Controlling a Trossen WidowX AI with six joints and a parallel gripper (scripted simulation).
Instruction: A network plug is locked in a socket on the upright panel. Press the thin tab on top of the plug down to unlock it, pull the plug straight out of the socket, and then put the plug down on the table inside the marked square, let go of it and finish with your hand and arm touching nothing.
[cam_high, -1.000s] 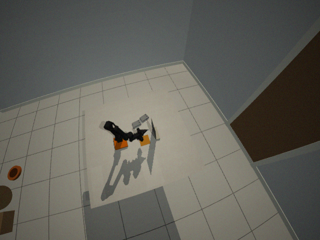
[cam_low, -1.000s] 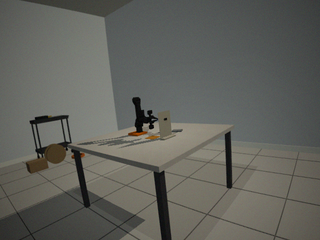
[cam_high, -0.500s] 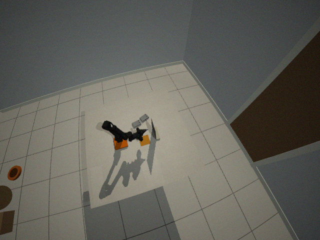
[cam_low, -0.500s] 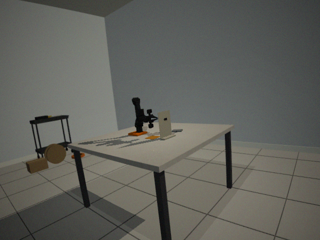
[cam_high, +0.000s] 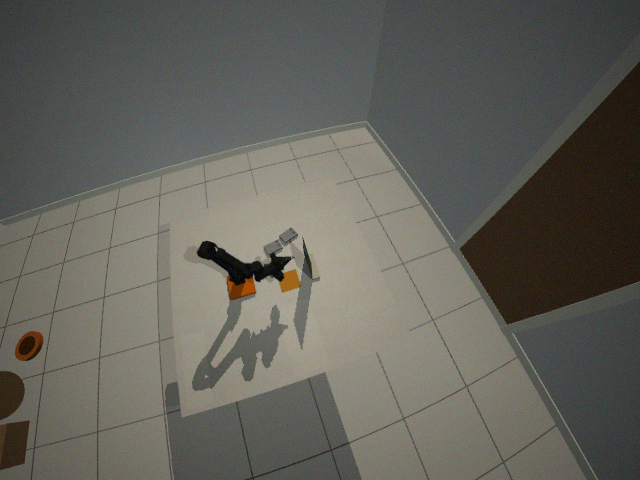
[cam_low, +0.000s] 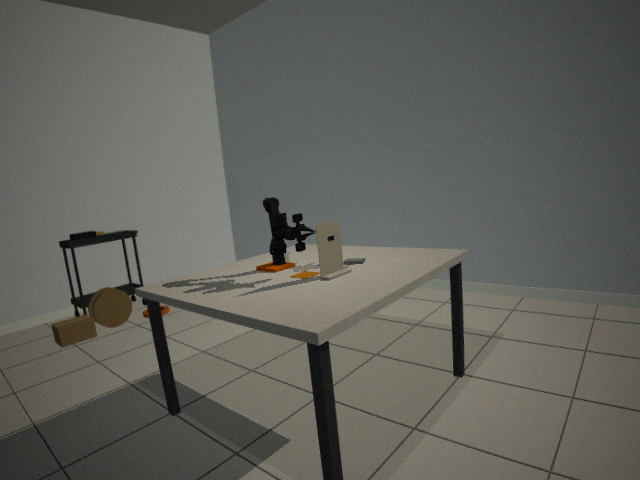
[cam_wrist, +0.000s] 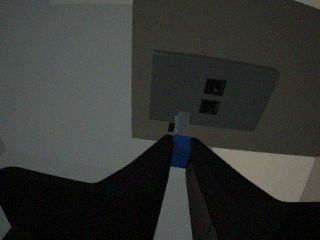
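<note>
Right now my gripper tip is 210 mm above the orange marked square, 50 mm past it and 40 mm to the left of it. The rest, counted from my gripper tip: blue network plug (10 mm ahead); upright panel (100 mm below, 100 mm ahead).
</note>
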